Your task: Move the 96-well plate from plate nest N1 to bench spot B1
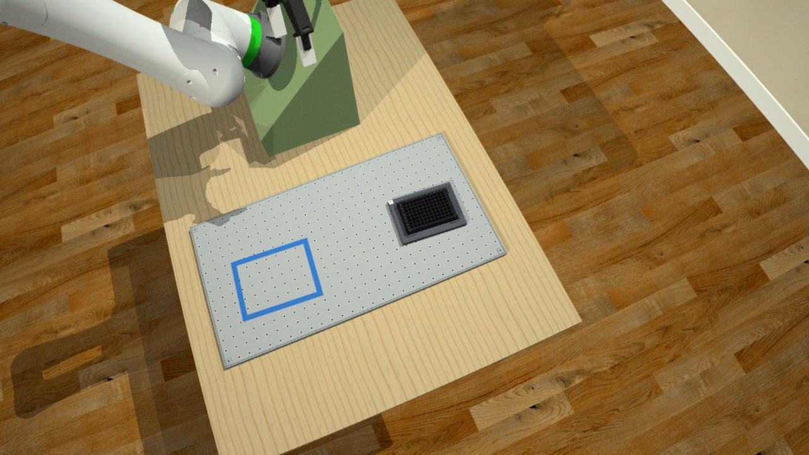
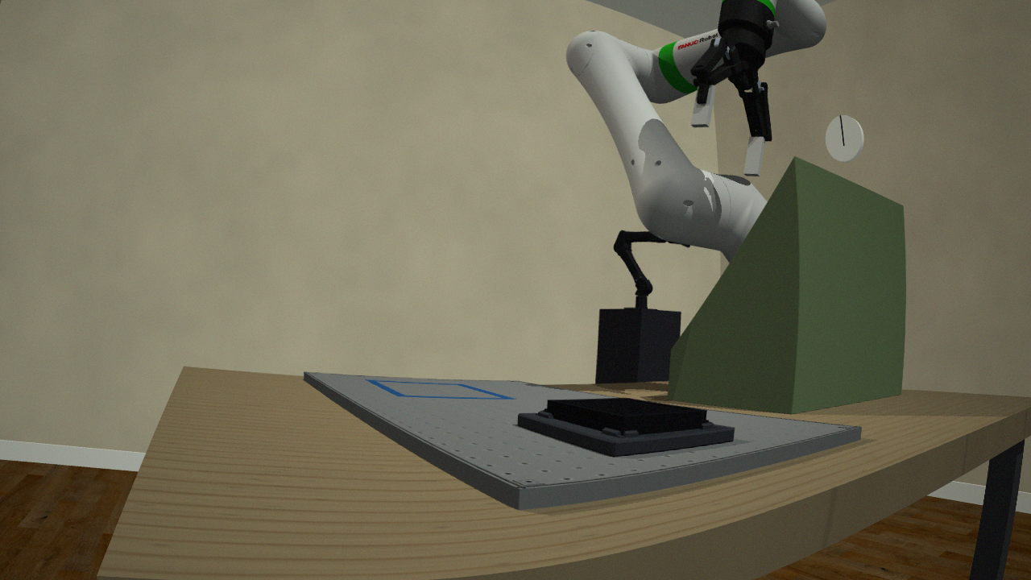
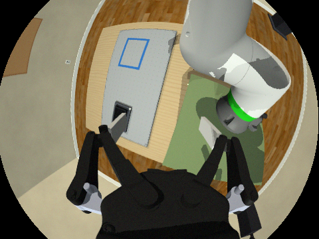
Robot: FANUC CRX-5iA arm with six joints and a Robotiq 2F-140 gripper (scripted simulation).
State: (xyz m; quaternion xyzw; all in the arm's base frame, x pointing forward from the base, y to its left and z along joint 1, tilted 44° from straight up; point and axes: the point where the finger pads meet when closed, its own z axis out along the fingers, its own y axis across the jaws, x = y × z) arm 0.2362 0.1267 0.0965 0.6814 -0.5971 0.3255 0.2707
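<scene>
My hand is 330 mm short of the 96-well plate, 330 mm above it and 130 mm to the right of it. From my hand the other things lie so: plate nest N1 (340 mm below, 330 mm ahead, 130 mm to the left).
</scene>
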